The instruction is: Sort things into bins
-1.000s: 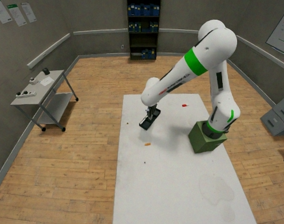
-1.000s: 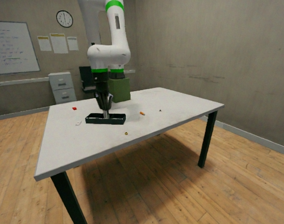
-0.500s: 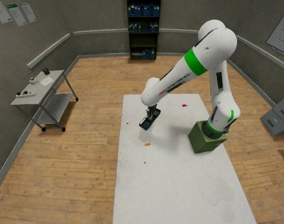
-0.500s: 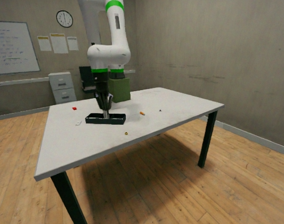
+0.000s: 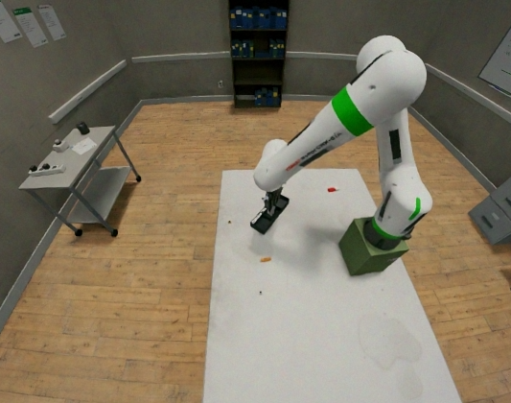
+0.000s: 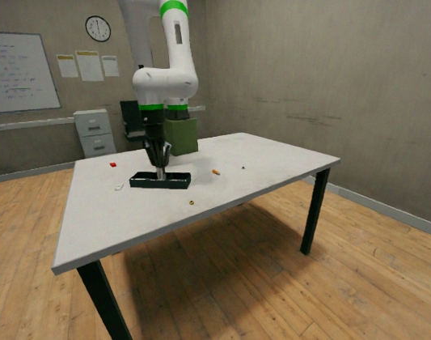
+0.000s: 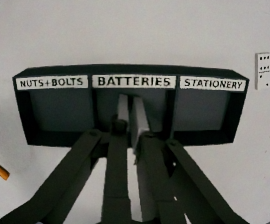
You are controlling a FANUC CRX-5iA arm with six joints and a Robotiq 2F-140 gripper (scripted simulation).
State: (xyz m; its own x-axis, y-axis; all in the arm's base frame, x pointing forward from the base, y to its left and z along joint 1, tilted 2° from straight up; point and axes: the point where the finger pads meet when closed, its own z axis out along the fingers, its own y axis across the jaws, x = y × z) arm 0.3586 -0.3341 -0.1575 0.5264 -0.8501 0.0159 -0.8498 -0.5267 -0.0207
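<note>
Now: the black bin tray 10 mm to the right of my hand and 30 mm below it. The rest, counted from my hand: small white object: 100 mm behind, 160 mm to the right, 40 mm below; then yellow ring: 220 mm ahead, 50 mm below; then orange object: 90 mm ahead, 240 mm to the left, 40 mm below.
</note>
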